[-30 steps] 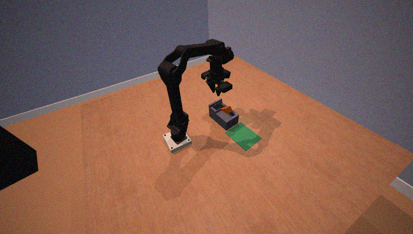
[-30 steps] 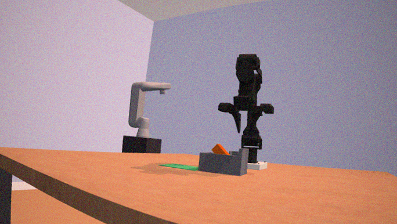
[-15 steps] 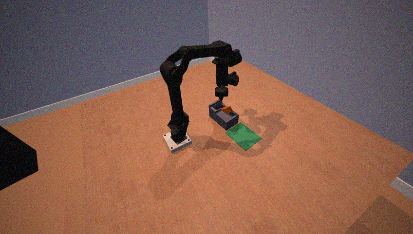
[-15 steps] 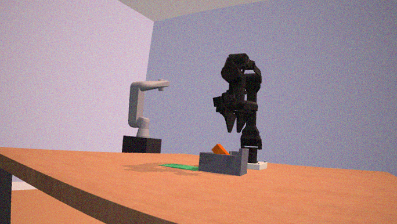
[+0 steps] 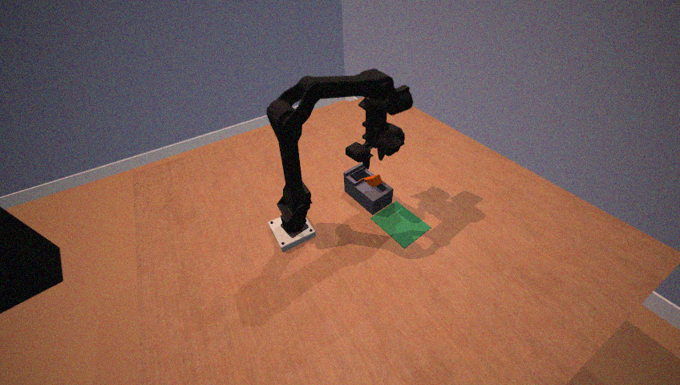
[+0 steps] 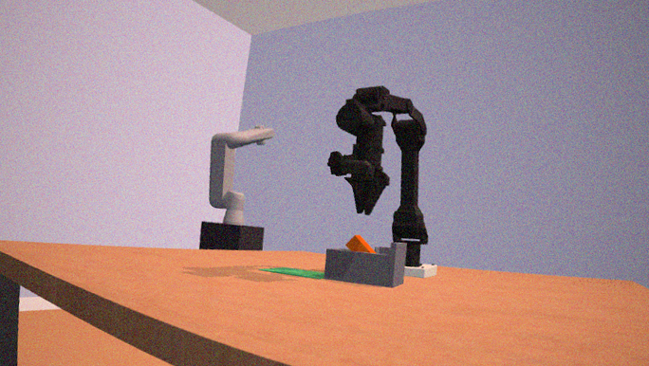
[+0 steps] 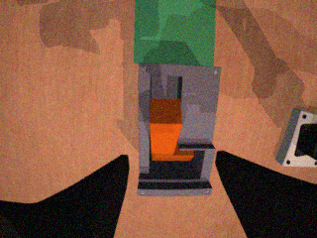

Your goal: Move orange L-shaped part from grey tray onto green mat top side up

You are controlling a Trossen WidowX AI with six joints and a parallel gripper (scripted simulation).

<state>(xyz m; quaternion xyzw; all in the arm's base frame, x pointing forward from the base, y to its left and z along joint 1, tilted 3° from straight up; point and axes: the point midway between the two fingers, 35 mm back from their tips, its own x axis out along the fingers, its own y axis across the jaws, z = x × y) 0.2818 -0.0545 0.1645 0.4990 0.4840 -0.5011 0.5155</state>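
Now: the orange L-shaped part 10 cm below my gripper tip, 3 cm to the left of it and 1 cm behind it. Also, from my gripper tip: green mat (16 cm below, 14 cm to the right, 2 cm behind).
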